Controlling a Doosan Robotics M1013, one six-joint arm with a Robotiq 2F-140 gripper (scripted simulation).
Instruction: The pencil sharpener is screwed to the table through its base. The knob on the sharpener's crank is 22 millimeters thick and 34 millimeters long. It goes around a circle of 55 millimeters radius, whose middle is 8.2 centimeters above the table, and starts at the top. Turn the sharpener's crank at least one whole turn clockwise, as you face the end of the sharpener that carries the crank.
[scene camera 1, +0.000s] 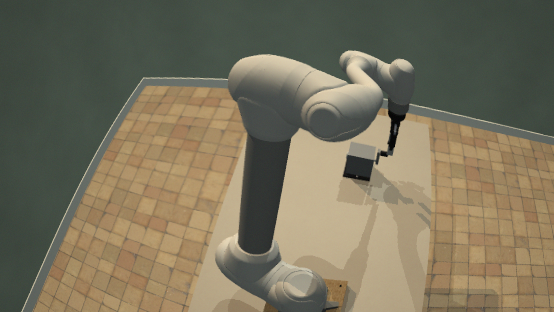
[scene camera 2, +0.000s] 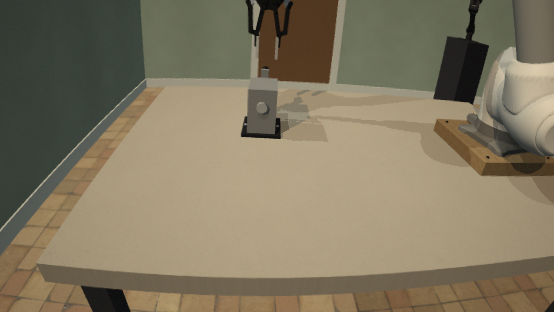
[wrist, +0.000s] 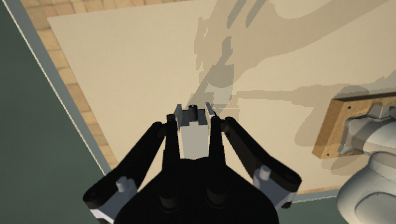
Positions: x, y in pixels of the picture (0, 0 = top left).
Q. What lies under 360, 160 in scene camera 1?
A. A grey pencil sharpener.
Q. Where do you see my gripper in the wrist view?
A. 193, 109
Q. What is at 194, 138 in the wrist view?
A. A grey pencil sharpener.
